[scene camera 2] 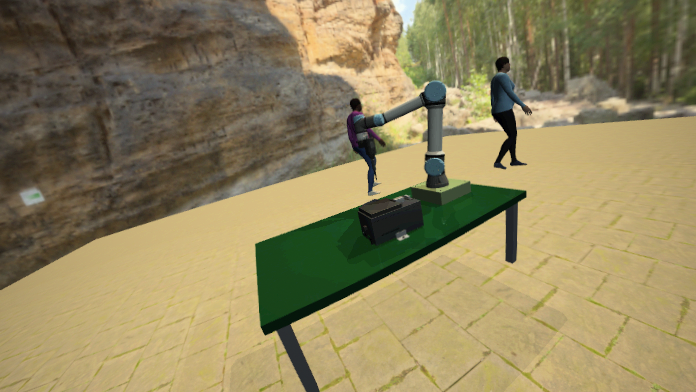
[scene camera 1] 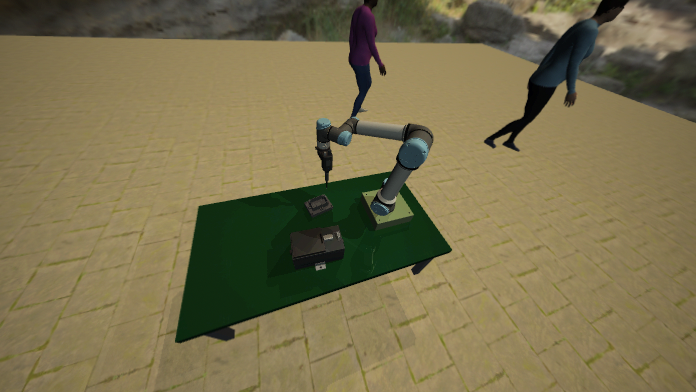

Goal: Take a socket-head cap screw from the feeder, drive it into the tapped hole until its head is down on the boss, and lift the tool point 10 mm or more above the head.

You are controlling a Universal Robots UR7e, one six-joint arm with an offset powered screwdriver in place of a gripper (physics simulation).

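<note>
My screwdriver [scene camera 1: 327, 186] hangs upright, its tip above the rear right side of the small dark housing in scene camera 1, with a gap between them. In scene camera 2 its dark body [scene camera 2: 370, 147] is seen against a person, and its tip is hard to make out. Whether a screw sits on the tip is too small to tell. The housing [scene camera 1: 311, 209] has a raised rim on top; its tapped hole and boss cannot be made out. It does not show in scene camera 2. The black box-shaped feeder [scene camera 1: 317, 257] [scene camera 2: 398, 223] stands nearer the front edge, with light metal parts on top.
The arm's pale base block [scene camera 1: 394, 223] [scene camera 2: 454, 192] stands right of the housing and feeder on the green table [scene camera 1: 225, 270] [scene camera 2: 300, 270]. A small metal bracket [scene camera 1: 320, 267] [scene camera 2: 402, 235] is at the feeder's front. Two people [scene camera 1: 363, 37] [scene camera 1: 565, 52] are on the paving behind the table.
</note>
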